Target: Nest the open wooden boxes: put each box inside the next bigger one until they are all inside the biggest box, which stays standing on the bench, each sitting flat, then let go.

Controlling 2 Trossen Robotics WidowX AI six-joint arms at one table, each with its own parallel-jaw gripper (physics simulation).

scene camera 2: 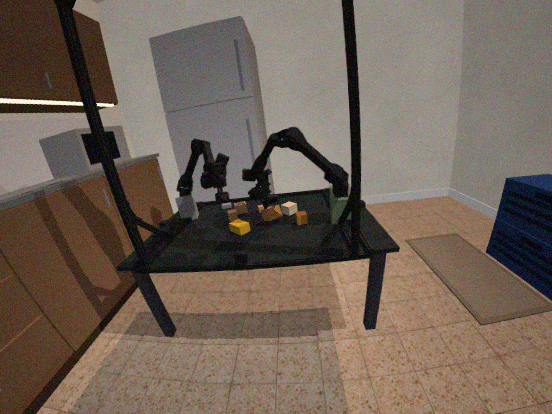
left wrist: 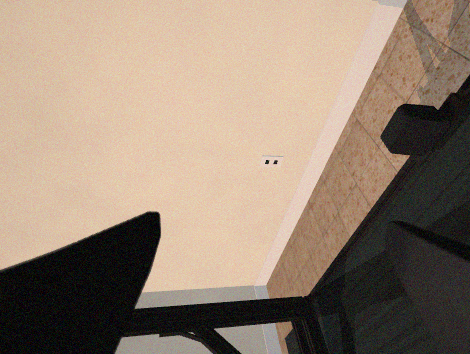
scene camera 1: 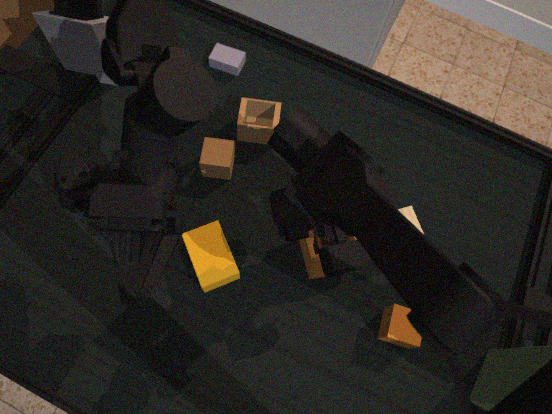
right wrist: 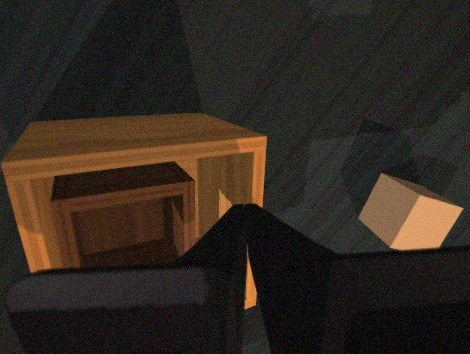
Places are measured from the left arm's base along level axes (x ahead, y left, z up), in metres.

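Pixels of known places: left gripper, fingertip midpoint: [scene camera 2: 224, 191] [left wrist: 272, 227] [scene camera 1: 138, 301]; right gripper, fingertip midpoint: [scene camera 2: 265, 208] [right wrist: 244, 215]; left arm's base, origin of the base link: [scene camera 2: 185, 199] [scene camera 1: 77, 15]; right arm's base, origin of the base link: [scene camera 2: 340, 192].
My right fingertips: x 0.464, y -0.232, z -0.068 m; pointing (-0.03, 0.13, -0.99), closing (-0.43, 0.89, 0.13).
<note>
Ahead of a thing's pixels: the offset from my right fingertips to its middle.
The biggest wooden box @[0.022 m ahead, 0.034 m right, 0.017 m down] [scene camera 1: 311, 259] [scene camera 2: 272, 213] [right wrist: 163, 137] lies mid-bench and looks tipped, its opening facing the right wrist camera. A dark brown box @[0.031 m ahead, 0.040 m right, 0.020 m down] [right wrist: 125, 214] sits inside it. My right gripper [scene camera 1: 323, 243] [scene camera 2: 266, 201] [right wrist: 245, 207] is shut, with its tips at the big box's right wall and nothing between them. A smaller open box @[0.135 m back, 0.164 m left, 0.029 m down] [scene camera 1: 259, 119] [scene camera 2: 241, 206] stands upright farther back. My left gripper [scene camera 2: 222, 196] [left wrist: 269, 175] is open and empty, raised at the back left and pointing at the wall.
A brown cube @[0.187 m back, 0.077 m left, 0.032 m down] [scene camera 1: 217, 157] [scene camera 2: 232, 213], a yellow block @[0.154 m back, 0.090 m right, 0.034 m down] [scene camera 1: 210, 255] [scene camera 2: 239, 227], an orange block @[0.156 m ahead, 0.133 m right, 0.032 m down] [scene camera 1: 398, 326] [scene camera 2: 301, 218], a lilac block @[0.227 m back, 0.296 m left, 0.044 m down] [scene camera 1: 227, 58] and a cream block @[0.132 m ahead, 0.015 m left, 0.031 m down] [scene camera 1: 411, 218] [scene camera 2: 289, 208] lie around. A pale block @[0.015 m back, 0.115 m left, 0.040 m down] [right wrist: 388, 211] lies right of the fingers. The right arm crosses the bench.
</note>
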